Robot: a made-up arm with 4 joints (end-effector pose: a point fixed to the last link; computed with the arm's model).
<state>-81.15 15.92 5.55 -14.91</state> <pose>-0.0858 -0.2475 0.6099 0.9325 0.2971 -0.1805 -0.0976</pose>
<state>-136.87 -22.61 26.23 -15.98</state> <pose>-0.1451 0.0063 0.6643 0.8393 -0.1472 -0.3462 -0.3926</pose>
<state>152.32 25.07 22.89 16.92</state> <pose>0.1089 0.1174 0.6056 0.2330 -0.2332 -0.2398 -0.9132</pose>
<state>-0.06 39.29 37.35 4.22</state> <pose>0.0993 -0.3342 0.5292 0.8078 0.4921 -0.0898 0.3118</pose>
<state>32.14 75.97 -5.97 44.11</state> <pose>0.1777 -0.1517 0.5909 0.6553 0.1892 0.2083 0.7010</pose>
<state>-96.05 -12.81 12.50 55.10</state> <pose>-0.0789 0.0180 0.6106 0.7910 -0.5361 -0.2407 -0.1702</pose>
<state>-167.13 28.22 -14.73 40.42</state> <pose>0.0116 -0.0108 0.6601 0.7061 -0.1067 0.0189 -0.6998</pose>
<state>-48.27 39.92 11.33 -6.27</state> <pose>-0.0061 -0.3034 0.5498 0.8870 0.4501 -0.0756 0.0701</pose>
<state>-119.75 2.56 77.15 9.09</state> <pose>-0.1847 0.0385 0.4546 0.5602 -0.1710 -0.7080 -0.3945</pose>
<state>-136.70 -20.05 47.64 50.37</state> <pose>-0.0352 0.1147 0.5421 0.5420 -0.6335 -0.3053 -0.4600</pose>
